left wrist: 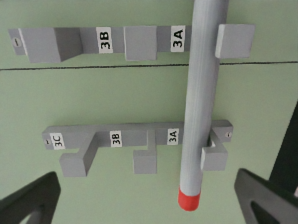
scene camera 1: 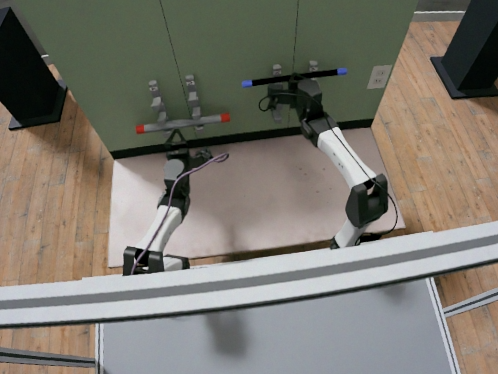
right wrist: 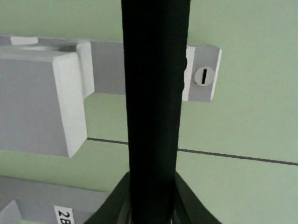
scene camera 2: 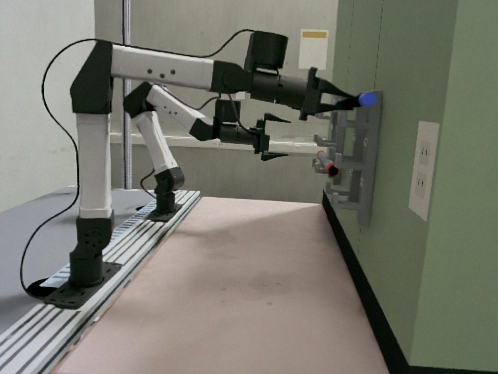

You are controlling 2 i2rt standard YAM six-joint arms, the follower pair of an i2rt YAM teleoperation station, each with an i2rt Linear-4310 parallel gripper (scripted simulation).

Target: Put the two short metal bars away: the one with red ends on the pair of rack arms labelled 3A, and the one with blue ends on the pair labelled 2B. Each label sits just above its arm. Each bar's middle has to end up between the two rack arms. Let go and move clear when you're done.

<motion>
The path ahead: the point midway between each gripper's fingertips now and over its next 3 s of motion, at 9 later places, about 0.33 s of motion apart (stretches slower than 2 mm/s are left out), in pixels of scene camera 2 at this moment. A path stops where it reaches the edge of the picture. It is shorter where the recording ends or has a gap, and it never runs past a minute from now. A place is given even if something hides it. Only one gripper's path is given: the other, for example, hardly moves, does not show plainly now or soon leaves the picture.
My right gripper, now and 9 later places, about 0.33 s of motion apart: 354, 103; 351, 98; 347, 94; 343, 98; 338, 101; 334, 102; 330, 101; 329, 102; 328, 104; 328, 108
</motion>
